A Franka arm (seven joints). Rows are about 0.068 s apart.
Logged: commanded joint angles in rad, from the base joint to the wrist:
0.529 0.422 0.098 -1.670 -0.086 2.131 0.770
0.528 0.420 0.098 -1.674 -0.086 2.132 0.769
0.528 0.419 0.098 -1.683 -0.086 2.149 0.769
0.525 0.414 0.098 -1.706 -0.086 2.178 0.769
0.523 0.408 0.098 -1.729 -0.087 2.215 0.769
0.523 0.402 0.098 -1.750 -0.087 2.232 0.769
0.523 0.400 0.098 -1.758 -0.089 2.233 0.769
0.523 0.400 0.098 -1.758 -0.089 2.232 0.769
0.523 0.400 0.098 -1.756 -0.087 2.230 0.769
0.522 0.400 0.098 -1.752 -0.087 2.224 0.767
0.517 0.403 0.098 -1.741 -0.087 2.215 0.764
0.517 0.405 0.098 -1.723 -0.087 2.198 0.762
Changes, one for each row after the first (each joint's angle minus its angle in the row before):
-0.001 -0.002 0.000 -0.004 0.000 0.001 -0.001
0.000 -0.001 0.000 -0.009 0.000 0.017 0.000
-0.003 -0.005 0.000 -0.023 0.000 0.029 0.000
-0.002 -0.006 0.000 -0.023 -0.001 0.037 0.000
0.000 -0.006 0.000 -0.021 0.000 0.017 0.000
0.000 -0.002 0.000 -0.008 -0.002 0.001 0.000
0.000 0.000 0.000 0.000 0.000 -0.001 0.000
0.000 0.000 0.000 0.002 0.002 -0.002 0.000
-0.001 0.000 0.000 0.004 0.000 -0.006 -0.002
-0.005 0.003 0.000 0.011 0.000 -0.009 -0.003
0.000 0.002 0.000 0.018 0.000 -0.017 -0.002

